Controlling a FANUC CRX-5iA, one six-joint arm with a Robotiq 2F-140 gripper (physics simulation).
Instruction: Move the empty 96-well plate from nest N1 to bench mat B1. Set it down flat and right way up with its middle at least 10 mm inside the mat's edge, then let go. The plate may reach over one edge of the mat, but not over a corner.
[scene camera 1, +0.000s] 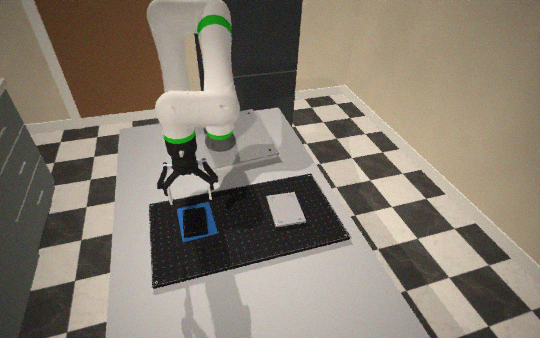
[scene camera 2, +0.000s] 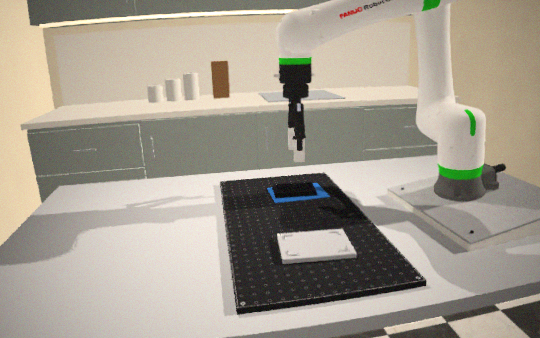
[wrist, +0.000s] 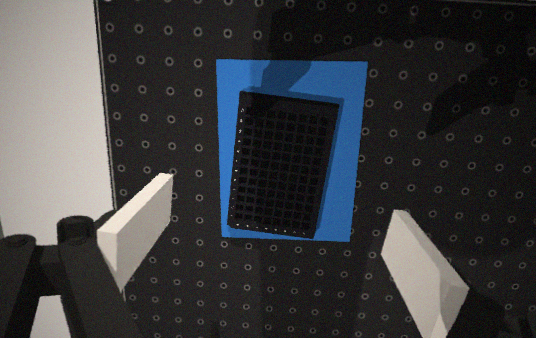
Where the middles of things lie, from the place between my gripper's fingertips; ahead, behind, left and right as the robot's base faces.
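Black 96-well plate (wrist: 282, 146): my gripper 110 mm above it, 10 mm short of it. From my hand, nest N1 (scene camera 2: 311, 246): 70 mm ahead, 350 mm to the left, 110 mm below. Blue bench mat B1 (wrist: 342, 82): 10 mm to the left of my hand, 120 mm below.
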